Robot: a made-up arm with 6 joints. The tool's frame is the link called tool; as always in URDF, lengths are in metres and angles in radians. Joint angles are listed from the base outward.
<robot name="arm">
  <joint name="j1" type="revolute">
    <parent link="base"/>
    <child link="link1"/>
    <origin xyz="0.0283 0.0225 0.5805"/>
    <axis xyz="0 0 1"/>
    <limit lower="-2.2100" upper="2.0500"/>
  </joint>
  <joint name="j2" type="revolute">
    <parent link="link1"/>
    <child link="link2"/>
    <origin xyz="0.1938 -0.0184 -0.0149"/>
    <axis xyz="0 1 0"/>
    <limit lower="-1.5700" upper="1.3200"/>
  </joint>
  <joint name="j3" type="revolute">
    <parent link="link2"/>
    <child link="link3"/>
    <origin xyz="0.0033 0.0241 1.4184"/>
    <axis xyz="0 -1 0"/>
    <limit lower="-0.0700" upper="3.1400"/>
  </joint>
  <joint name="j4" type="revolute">
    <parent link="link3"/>
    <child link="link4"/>
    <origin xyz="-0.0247 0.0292 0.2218"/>
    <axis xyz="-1 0 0"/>
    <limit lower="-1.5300" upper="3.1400"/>
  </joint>
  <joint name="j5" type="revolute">
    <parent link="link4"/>
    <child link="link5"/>
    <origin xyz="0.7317 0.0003 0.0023"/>
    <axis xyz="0 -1 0"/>
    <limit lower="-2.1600" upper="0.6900"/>
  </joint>
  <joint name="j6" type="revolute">
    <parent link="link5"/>
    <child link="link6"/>
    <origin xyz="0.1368 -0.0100 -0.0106"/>
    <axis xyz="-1 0 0"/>
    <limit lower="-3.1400" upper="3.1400"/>
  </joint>
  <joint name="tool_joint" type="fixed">
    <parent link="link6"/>
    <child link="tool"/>
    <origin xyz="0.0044 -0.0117 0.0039" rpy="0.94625 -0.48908 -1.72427"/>
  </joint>
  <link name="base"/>
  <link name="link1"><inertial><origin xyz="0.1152 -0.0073 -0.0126"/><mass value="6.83"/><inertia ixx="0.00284" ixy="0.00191" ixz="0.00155" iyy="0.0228" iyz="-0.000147" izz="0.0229"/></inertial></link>
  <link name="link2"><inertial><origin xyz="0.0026 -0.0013 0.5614"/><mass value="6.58"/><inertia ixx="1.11" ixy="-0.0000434" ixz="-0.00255" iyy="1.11" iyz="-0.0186" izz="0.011"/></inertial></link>
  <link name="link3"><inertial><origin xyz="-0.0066 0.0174 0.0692"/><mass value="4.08"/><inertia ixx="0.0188" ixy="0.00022" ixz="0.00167" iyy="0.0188" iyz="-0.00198" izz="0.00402"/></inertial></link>
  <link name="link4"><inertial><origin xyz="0.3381 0.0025 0.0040"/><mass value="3.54"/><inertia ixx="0.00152" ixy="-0.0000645" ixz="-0.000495" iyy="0.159" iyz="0" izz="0.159"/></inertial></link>
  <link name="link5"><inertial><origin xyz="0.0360 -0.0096 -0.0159"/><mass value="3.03"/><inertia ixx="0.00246" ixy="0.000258" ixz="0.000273" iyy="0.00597" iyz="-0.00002" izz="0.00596"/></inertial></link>
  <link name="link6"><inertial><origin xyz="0.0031 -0.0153 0.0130"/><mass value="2.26"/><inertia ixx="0.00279" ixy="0" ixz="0" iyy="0.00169" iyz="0" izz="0.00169"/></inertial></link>
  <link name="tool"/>
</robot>
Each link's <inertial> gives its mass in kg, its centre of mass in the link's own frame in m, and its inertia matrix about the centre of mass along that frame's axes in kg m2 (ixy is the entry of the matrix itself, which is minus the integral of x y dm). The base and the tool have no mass. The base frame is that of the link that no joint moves.
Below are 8 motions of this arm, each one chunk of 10 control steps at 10 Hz.
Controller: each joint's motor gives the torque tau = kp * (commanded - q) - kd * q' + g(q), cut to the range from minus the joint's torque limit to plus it. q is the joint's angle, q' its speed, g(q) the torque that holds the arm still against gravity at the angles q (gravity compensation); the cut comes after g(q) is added. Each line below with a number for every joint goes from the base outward.
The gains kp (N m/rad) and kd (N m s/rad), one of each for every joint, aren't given. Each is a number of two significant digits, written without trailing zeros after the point. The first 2 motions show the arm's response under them.
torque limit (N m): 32 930 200 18 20 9.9
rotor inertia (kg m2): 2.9 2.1 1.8 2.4 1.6 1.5
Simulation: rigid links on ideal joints. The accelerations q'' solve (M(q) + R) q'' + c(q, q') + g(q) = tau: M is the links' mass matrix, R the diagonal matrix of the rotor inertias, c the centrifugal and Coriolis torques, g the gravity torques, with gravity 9.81 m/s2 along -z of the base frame. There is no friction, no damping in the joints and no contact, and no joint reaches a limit. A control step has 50 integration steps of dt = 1/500 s. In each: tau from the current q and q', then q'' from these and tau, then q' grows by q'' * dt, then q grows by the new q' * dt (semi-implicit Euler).
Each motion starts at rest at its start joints. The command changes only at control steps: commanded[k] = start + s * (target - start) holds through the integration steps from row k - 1 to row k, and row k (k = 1, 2, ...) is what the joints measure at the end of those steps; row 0 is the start. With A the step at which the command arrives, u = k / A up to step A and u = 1 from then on. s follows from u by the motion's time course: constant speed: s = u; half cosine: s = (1 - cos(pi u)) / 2; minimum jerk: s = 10 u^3 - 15 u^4 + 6 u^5; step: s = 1 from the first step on.
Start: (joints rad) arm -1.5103 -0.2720 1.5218 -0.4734 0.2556 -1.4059
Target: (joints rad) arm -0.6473 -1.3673 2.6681 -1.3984 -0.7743 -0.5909
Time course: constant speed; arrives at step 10
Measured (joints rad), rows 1 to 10:
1: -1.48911 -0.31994 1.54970 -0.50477 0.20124 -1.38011
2: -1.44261 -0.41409 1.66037 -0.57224 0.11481 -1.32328
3: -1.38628 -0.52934 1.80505 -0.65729 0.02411 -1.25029
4: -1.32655 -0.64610 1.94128 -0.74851 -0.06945 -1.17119
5: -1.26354 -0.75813 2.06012 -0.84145 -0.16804 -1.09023
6: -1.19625 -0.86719 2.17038 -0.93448 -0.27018 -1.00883
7: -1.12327 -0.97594 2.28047 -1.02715 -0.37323 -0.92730
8: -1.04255 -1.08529 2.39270 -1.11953 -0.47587 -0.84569
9: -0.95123 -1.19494 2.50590 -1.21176 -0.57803 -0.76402
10: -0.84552 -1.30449 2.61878 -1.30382 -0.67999 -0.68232
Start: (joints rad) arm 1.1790 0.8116 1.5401 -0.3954 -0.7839 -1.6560
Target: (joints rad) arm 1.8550 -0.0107 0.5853 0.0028 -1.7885 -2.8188
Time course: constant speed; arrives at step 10
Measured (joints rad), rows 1 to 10:
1: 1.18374 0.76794 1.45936 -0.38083 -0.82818 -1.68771
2: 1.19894 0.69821 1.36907 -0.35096 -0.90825 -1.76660
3: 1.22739 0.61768 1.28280 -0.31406 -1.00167 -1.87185
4: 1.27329 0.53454 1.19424 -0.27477 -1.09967 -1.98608
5: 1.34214 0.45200 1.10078 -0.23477 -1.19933 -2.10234
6: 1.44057 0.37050 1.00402 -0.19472 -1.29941 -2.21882
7: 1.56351 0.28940 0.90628 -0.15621 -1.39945 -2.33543
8: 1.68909 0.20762 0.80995 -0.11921 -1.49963 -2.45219
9: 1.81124 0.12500 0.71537 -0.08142 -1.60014 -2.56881
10: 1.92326 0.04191 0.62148 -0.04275 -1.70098 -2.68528
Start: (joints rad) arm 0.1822 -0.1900 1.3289 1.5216 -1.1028 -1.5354
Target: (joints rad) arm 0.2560 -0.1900 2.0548 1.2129 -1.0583 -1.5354
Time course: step
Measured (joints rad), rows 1 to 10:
1: 0.21354 -0.16596 1.58386 1.46228 -1.07644 -1.53597
2: 0.23740 -0.18424 1.94903 1.33770 -1.05789 -1.53552
3: 0.24750 -0.20538 2.09053 1.26977 -1.05637 -1.53416
4: 0.25255 -0.20292 2.08990 1.24018 -1.05751 -1.53398
5: 0.25506 -0.19431 2.06166 1.22336 -1.05797 -1.53462
6: 0.25605 -0.18954 2.04949 1.21416 -1.05823 -1.53521
7: 0.25624 -0.18882 2.05024 1.21111 -1.05836 -1.53544
8: 0.25615 -0.18951 2.05359 1.21135 -1.05836 -1.53546
9: 0.25604 -0.19002 2.05521 1.21230 -1.05833 -1.53542
10: 0.25599 -0.19013 2.05530 1.21286 -1.05830 -1.53539

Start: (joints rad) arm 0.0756 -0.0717 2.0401 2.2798 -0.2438 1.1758
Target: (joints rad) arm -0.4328 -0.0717 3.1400 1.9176 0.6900 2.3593
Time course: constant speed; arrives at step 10
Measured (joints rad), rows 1 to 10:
1: 0.05578 -0.06802 2.10241 2.26682 -0.20333 1.20812
2: 0.01722 -0.06895 2.21055 2.24045 -0.12872 1.28851
3: -0.02919 -0.07172 2.32927 2.20757 -0.04215 1.39561
4: -0.07875 -0.07322 2.44364 2.17218 0.04873 1.51184
5: -0.12964 -0.07340 2.55351 2.13600 0.14159 1.63019
6: -0.18096 -0.07317 2.66238 2.09968 0.23515 1.74878
7: -0.23232 -0.07303 2.77189 2.06339 0.32877 1.86730
8: -0.28364 -0.07298 2.88190 2.02711 0.42228 1.98574
9: -0.33493 -0.07294 2.99197 1.99082 0.51572 2.10415
10: -0.38619 -0.07287 3.10196 1.95453 0.60915 2.22257

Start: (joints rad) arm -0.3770 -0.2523 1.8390 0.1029 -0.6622 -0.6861
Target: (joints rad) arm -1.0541 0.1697 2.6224 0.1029 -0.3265 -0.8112
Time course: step
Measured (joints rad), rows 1 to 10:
1: -0.39552 -0.07467 2.29343 0.10377 -0.57171 -0.71634
2: -0.48166 0.08714 2.59463 0.10619 -0.42768 -0.76466
3: -0.64450 0.14571 2.62901 0.10572 -0.36358 -0.79132
4: -0.85530 0.16469 2.61941 0.10366 -0.34071 -0.80323
5: -1.01372 0.16977 2.61805 0.10193 -0.33221 -0.80809
6: -1.10581 0.17030 2.62086 0.10148 -0.32858 -0.80996
7: -1.13149 0.17003 2.62249 0.10159 -0.32700 -0.81066
8: -1.10053 0.16986 2.62268 0.10186 -0.32649 -0.81094
9: -1.07233 0.16971 2.62255 0.10252 -0.32646 -0.81109
10: -1.06022 0.16966 2.62247 0.10294 -0.32649 -0.81116

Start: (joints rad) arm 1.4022 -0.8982 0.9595 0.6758 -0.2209 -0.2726
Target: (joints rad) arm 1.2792 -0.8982 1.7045 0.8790 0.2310 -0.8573
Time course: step
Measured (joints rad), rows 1 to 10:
1: 1.39548 -0.87102 1.21238 0.70578 -0.18758 -0.30844
2: 1.37876 -0.88660 1.58097 0.78411 -0.05329 -0.41226
3: 1.35421 -0.91403 1.74367 0.84597 0.12964 -0.57771
4: 1.32130 -0.91663 1.75657 0.87283 0.23689 -0.72931
5: 1.28850 -0.90691 1.72319 0.88016 0.25516 -0.81160
6: 1.26404 -0.89887 1.70041 0.88087 0.24182 -0.84064
7: 1.25037 -0.89622 1.69622 0.88025 0.23464 -0.85087
8: 1.24762 -0.89679 1.70038 0.87979 0.23270 -0.85471
9: 1.25356 -0.89790 1.70428 0.87956 0.23236 -0.85616
10: 1.26365 -0.89843 1.70554 0.87936 0.23198 -0.85677

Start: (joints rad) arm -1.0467 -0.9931 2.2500 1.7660 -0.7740 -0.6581
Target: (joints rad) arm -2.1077 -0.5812 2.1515 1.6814 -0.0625 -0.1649
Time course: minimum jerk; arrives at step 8
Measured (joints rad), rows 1 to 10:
1: -1.04889 -0.98978 2.25070 1.76575 -0.76908 -0.65518
2: -1.05795 -0.96928 2.25191 1.76403 -0.73776 -0.63653
3: -1.07751 -0.91975 2.24424 1.75796 -0.66474 -0.59219
4: -1.10860 -0.84290 2.22153 1.74512 -0.54722 -0.51864
5: -1.15382 -0.75286 2.18830 1.72659 -0.39991 -0.42258
6: -1.21773 -0.67044 2.15528 1.70696 -0.25592 -0.32380
7: -1.30521 -0.61357 2.13305 1.69160 -0.15099 -0.24675
8: -1.41747 -0.58801 2.12750 1.68322 -0.09626 -0.20141
9: -1.55108 -0.58244 2.13682 1.68040 -0.07492 -0.18015
10: -1.70260 -0.58379 2.14797 1.68016 -0.06795 -0.17133

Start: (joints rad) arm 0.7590 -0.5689 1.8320 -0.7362 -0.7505 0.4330
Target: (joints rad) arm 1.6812 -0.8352 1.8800 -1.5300 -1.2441 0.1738
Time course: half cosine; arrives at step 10
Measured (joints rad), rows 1 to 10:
1: 0.76382 -0.57203 1.83067 -0.74287 -0.75644 0.43061
2: 0.78153 -0.58358 1.82942 -0.76951 -0.77743 0.42149
3: 0.81706 -0.60596 1.83217 -0.82408 -0.81640 0.40337
4: 0.86828 -0.63817 1.83948 -0.90636 -0.87148 0.37657
5: 0.93243 -0.67702 1.84949 -1.01127 -0.93823 0.34310
6: 1.00708 -0.71845 1.86026 -1.12948 -1.01070 0.30597
7: 1.09062 -0.75831 1.87046 -1.24879 -1.08200 0.26868
8: 1.18241 -0.79272 1.87916 -1.35670 -1.14514 0.23484
9: 1.28269 -0.81835 1.88557 -1.44271 -1.19391 0.20774
10: 1.39244 -0.83277 1.88907 -1.49855 -1.22344 0.19002

